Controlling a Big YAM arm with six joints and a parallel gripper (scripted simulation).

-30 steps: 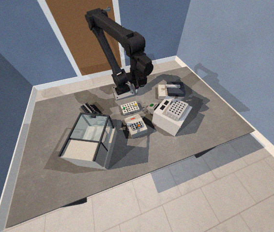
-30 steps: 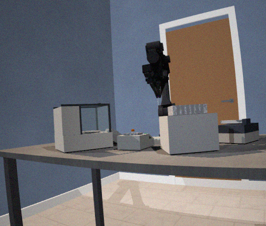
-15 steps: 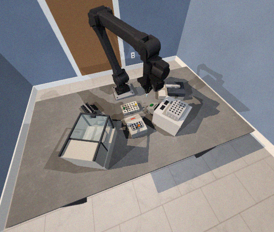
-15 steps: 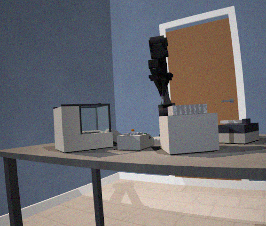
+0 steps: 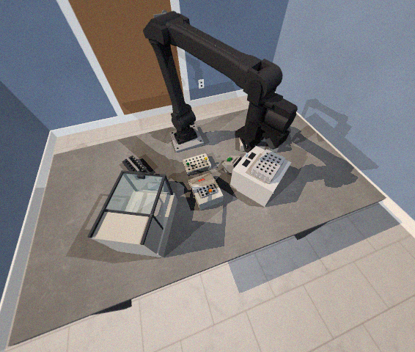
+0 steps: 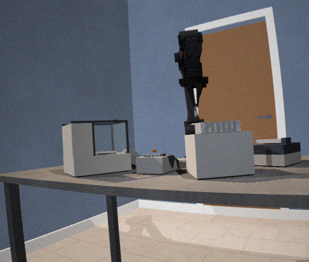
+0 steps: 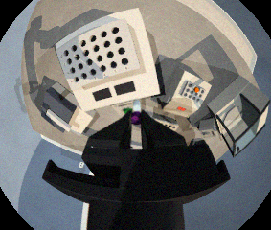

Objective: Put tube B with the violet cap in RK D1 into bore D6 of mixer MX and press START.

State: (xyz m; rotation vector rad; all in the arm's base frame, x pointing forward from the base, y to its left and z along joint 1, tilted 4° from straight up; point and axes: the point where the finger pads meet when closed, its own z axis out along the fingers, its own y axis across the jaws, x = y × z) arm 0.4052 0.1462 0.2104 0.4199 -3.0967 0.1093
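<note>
My hand is 5 cm short of the shaking block, 8 cm to the right of it and 9 cm above it. From my hand the other things lie so: green start key: 11 cm behind, 17 cm below; tube B: 2 cm below; dry block DB: 2 cm behind, 17 cm to the right, 21 cm below.
</note>
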